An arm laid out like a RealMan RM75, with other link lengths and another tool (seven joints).
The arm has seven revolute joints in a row. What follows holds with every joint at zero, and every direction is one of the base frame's. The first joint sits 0.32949 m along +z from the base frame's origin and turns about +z. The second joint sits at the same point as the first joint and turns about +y. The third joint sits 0.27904 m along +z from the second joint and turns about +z. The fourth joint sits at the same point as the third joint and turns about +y. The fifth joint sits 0.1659 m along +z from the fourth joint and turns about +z. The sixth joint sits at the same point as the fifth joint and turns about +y. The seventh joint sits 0.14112 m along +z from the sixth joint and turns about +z. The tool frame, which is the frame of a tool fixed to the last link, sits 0.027 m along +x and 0.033 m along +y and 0.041 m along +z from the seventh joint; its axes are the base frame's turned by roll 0, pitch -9.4 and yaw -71.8 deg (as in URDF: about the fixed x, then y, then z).
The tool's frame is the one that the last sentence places.
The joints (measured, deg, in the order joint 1, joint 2, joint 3, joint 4, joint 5, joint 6, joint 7), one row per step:
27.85, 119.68, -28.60, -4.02, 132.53, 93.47, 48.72
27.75, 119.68, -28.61, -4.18, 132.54, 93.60, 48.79
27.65, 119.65, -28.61, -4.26, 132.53, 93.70, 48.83
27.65, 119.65, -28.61, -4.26, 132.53, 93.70, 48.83
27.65, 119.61, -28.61, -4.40, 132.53, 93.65, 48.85
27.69, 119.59, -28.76, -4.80, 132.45, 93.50, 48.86
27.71, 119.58, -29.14, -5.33, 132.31, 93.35, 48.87
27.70, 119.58, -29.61, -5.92, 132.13, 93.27, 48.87
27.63, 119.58, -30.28, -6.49, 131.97, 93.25, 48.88
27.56, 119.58, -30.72, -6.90, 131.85, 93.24, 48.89
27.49, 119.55, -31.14, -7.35, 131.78, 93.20, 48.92
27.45, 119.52, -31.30, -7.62, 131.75, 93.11, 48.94
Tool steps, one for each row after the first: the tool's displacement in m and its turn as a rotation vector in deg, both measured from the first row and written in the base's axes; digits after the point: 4 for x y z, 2 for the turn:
0.0000, -0.0006, 0.0007, 0.13, -0.05, 0.10
0.0003, -0.0012, 0.0013, 0.22, -0.10, 0.13
0.0003, -0.0012, 0.0013, 0.22, -0.10, 0.13
0.0003, -0.0010, 0.0020, 0.29, -0.21, 0.15
-0.0007, -0.0002, 0.0027, 0.29, -0.58, 0.34
-0.0025, 0.0008, 0.0030, 0.15, -1.15, 0.70
-0.0047, 0.0016, 0.0032, -0.03, -1.81, 1.19
-0.0070, 0.0021, 0.0028, -0.33, -2.51, 1.75
-0.0085, 0.0024, 0.0027, -0.51, -3.00, 2.12
-0.0098, 0.0026, 0.0030, -0.63, -3.50, 2.46
-0.0102, 0.0029, 0.0034, -0.65, -3.76, 2.55

